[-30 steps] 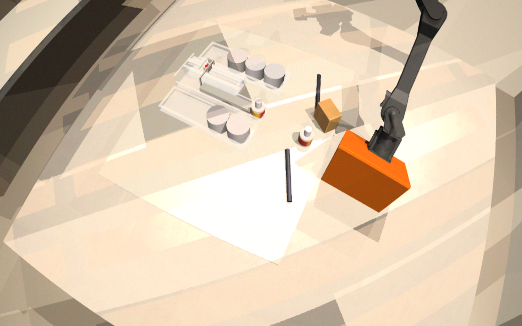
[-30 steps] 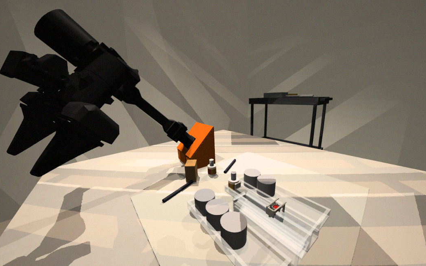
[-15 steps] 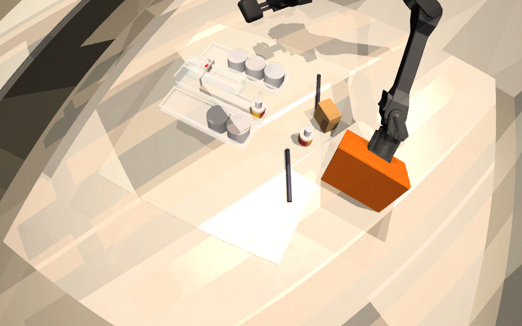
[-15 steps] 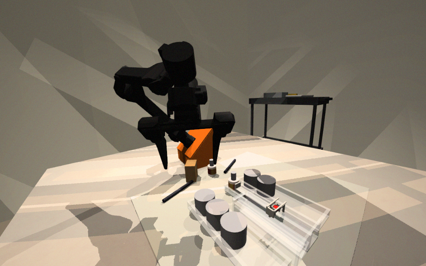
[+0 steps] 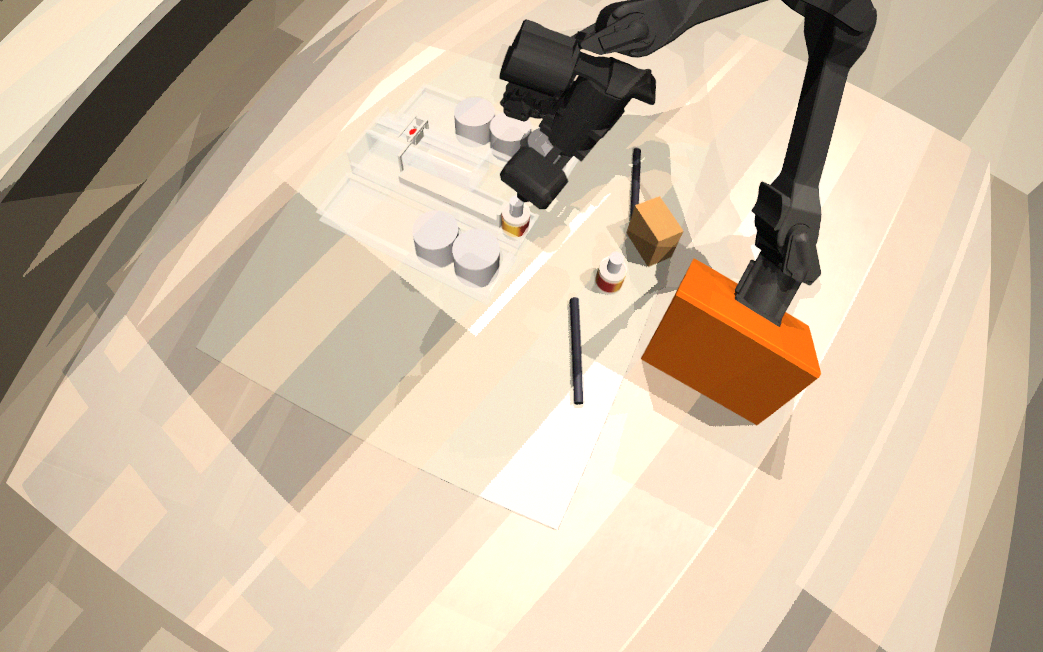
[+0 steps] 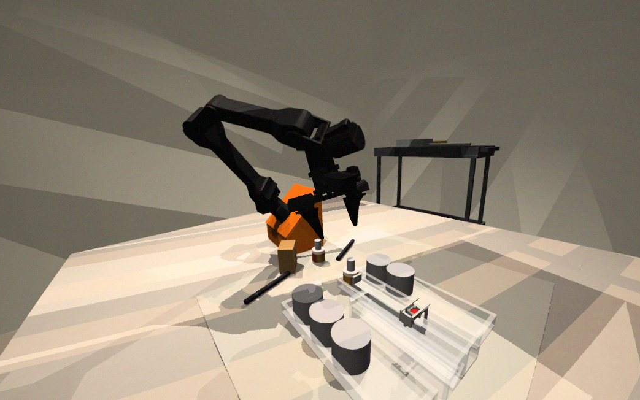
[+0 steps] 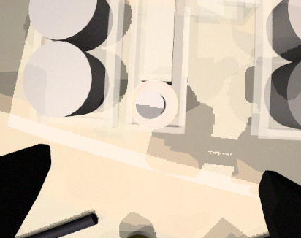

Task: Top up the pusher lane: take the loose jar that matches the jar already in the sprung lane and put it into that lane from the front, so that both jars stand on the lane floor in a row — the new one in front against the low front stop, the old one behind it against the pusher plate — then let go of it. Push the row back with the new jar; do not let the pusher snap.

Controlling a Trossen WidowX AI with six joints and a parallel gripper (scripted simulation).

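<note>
The tan block lies 14 cm behind my gripper tip, 10 cm below it and 8 cm to the right of it. From my gripper tip the other things lie so: clear sprung lane: 17 cm ahead, 12 cm below; red mark: 21 cm ahead, 6 cm below.
</note>
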